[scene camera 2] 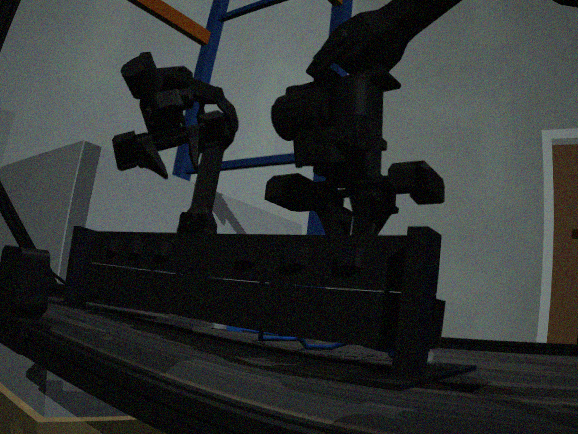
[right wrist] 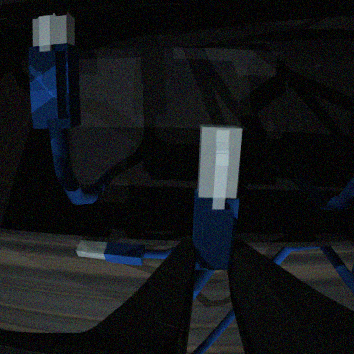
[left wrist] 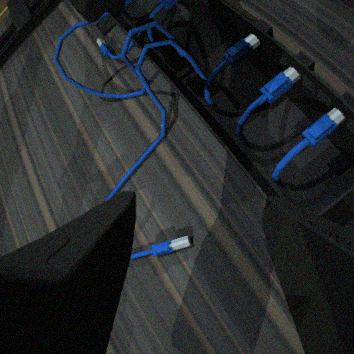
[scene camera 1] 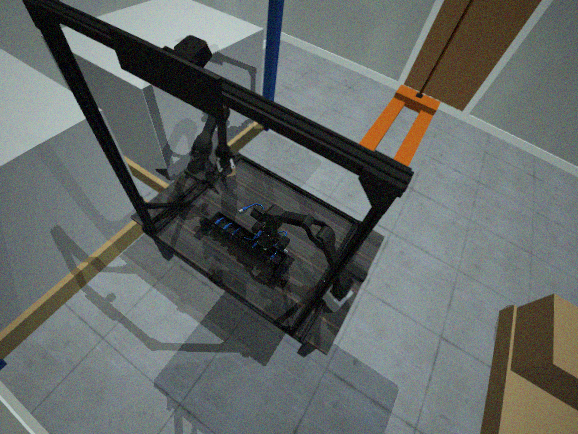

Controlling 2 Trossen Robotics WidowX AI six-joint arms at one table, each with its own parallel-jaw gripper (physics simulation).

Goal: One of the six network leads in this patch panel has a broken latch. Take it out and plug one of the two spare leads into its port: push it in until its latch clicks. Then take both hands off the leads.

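Pixels of known places: left gripper, fingertip midpoint: [scene camera 2: 181, 173] [left wrist: 200, 206] [scene camera 1: 223, 192]; right gripper, fingertip midpoint: [right wrist: 209, 250] [left wrist: 116, 9]; left arm's base, link origin: [scene camera 1: 225, 163]; right arm's base, link origin: [scene camera 1: 339, 291].
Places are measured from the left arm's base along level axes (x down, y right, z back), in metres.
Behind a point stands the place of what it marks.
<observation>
The black patch panel [scene camera 1: 267, 269] {x 0.040, y -0.025, z -0.704 m} [scene camera 2: 244, 275] {x 0.000, y 0.039, z -0.609 m} [left wrist: 309, 197] stands on the dark wood table [scene camera 1: 306, 267] {x 0.069, y -0.215, z -0.763 m}. Three blue leads [left wrist: 281, 82] {x -0.026, y 0.124, z -0.454 m} with clear plugs sit in a row in it in the left wrist view. My right gripper [scene camera 1: 261, 230] [scene camera 2: 352, 215] [right wrist: 209, 250] {x -0.018, y -0.061, z -0.612 m} is shut on the blue boot of a network lead [right wrist: 219, 165] {x -0.028, y -0.033, z -0.631 m}. Its clear plug points at the panel face [right wrist: 281, 105] {x 0.047, y 0.003, z -0.606 m}, just in front of it. A plugged lead [right wrist: 49, 70] {x -0.026, y -0.040, z -0.688 m} sits to its left. My left gripper [scene camera 1: 224, 165] [scene camera 2: 173, 165] {x -0.153, y 0.091, z -0.339 m} [left wrist: 200, 206] {x -0.153, y 0.091, z -0.339 m} is open and empty, raised beside the panel.
One loose lead's plug [left wrist: 172, 244] {x 0.058, y -0.008, z -0.320 m} lies on the table below my left gripper. Another loose plug [left wrist: 102, 43] {x 0.054, y -0.137, z -0.632 m} [right wrist: 109, 251] {x 0.055, y -0.136, z -0.632 m} lies near the panel among looping blue cables [left wrist: 154, 140] {x 0.063, y -0.038, z -0.451 m} [scene camera 2: 279, 337] {x 0.064, y -0.064, z -0.426 m}. A black gantry frame [scene camera 1: 313, 138] {x -0.971, y 0.066, z -0.929 m} spans the table.
</observation>
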